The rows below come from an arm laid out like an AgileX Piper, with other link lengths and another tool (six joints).
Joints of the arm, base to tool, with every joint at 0 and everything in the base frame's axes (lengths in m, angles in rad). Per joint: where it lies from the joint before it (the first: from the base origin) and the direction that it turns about. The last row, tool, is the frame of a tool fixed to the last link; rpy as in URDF.
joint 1: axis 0 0 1 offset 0.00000 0.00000 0.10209
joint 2: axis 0 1 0 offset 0.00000 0.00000 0.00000
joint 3: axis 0 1 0 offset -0.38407 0.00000 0.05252
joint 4: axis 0.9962 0 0.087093 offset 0.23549 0.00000 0.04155
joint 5: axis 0 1 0 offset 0.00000 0.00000 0.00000
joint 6: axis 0.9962 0 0.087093 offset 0.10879 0.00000 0.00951
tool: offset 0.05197 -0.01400 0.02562 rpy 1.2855 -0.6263 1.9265
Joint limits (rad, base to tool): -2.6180..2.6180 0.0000..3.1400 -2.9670..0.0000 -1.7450..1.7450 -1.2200..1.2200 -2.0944..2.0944
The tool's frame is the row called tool.
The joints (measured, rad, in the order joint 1, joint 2, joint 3, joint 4, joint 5, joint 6), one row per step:
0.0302, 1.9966, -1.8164, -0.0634, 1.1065, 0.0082
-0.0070, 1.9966, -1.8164, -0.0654, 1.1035, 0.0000
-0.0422, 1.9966, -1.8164, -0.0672, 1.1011, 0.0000
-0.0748, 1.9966, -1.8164, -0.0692, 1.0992, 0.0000
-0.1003, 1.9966, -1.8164, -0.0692, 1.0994, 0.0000
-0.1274, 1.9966, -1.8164, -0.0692, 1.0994, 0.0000
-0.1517, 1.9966, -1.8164, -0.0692, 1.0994, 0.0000
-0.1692, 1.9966, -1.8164, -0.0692, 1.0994, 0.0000
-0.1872, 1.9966, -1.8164, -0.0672, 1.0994, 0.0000
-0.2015, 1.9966, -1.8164, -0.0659, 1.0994, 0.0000
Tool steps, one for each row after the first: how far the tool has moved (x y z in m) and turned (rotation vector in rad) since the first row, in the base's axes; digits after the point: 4 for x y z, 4 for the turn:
-0.0001, -0.0196, 0.0003, -0.0049, -0.0026, -0.0292
-0.0010, -0.0383, 0.0005, -0.0068, -0.0049, -0.0641
-0.0025, -0.0556, 0.0007, -0.0089, -0.0066, -0.0964
-0.0043, -0.0689, 0.0007, -0.0090, -0.0063, -0.1219
-0.0065, -0.0830, 0.0007, -0.0091, -0.0062, -0.1490
-0.0089, -0.0956, 0.0007, -0.0091, -0.0061, -0.1733
-0.0107, -0.1046, 0.0007, -0.0092, -0.0060, -0.1908
-0.0128, -0.1135, 0.0007, -0.0073, -0.0061, -0.2090
-0.0145, -0.1207, 0.0006, -0.0060, -0.0061, -0.2234

